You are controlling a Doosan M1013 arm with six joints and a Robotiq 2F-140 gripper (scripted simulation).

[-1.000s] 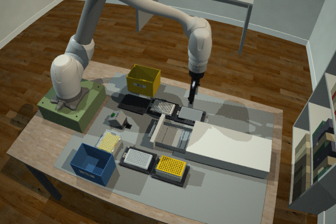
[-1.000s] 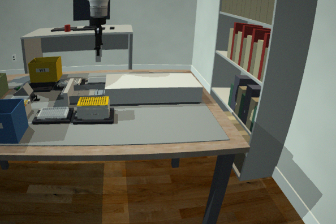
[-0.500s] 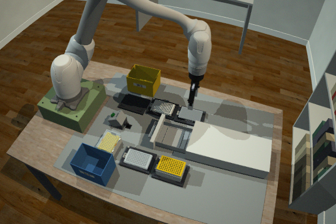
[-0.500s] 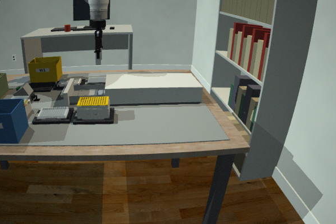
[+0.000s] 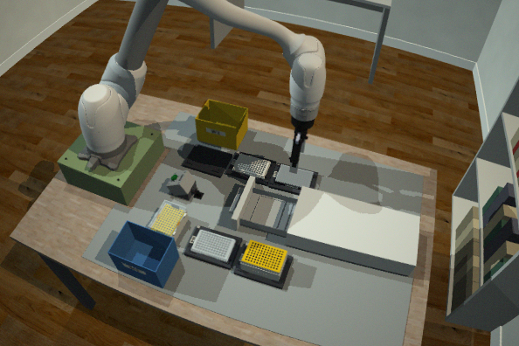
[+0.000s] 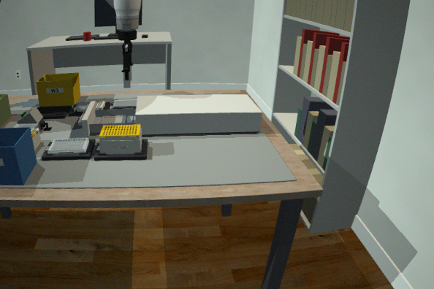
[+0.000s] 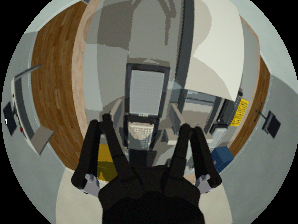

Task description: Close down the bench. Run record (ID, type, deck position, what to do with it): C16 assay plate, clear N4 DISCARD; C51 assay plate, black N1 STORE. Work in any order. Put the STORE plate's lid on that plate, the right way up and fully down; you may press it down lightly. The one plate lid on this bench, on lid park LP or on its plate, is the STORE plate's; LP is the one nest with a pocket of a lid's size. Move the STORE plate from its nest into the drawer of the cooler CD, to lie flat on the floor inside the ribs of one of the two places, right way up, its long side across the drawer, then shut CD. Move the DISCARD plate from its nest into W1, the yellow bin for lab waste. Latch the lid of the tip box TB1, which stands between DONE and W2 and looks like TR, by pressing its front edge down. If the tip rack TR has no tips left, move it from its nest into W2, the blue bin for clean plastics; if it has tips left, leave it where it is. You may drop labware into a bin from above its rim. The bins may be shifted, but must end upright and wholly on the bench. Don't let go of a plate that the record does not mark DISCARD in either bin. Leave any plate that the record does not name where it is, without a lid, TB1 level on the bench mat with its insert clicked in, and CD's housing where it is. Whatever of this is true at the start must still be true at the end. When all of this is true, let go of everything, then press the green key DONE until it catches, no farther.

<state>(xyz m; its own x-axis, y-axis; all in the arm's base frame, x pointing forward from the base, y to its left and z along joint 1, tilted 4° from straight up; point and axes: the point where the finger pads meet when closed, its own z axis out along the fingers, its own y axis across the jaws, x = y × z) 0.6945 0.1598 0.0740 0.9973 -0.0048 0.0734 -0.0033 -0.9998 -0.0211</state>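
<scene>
Right now my hand is 11 cm above the grey plate lid. Round my hand: cooler CD: 12 cm ahead, 18 cm to the right, 10 cm below; black plate: 11 cm below; cooler drawer: 1 cm behind, 18 cm to the right, 11 cm below.
</scene>
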